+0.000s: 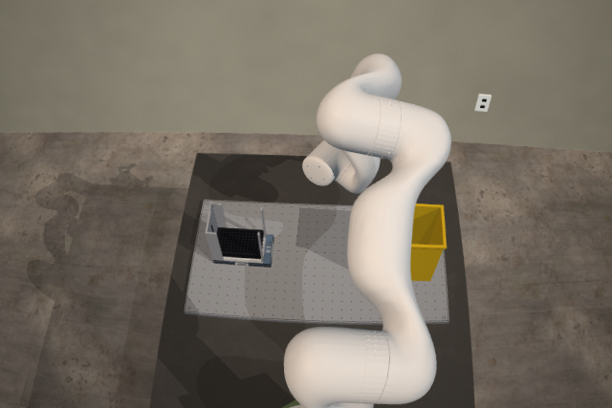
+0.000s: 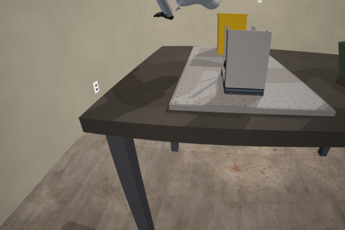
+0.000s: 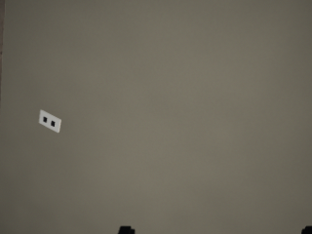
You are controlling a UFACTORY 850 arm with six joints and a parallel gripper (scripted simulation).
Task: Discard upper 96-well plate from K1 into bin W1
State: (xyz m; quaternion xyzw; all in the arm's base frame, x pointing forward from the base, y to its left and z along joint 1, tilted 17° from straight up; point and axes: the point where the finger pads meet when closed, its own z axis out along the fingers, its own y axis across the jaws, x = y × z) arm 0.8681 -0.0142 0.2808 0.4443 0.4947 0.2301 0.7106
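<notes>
Right now my hand is 35 cm past the black 96-well plate, 33 cm to the right of it and 18 cm above it. The rest, counted from my hand: grey rack wall: 40 cm to the left, 36 cm behind, 14 cm below; then white 96-well plate: 35 cm behind, 33 cm to the left, 19 cm below; then yellow plastics bin W1: 34 cm behind, 13 cm below, 11 cm to the right.
</notes>
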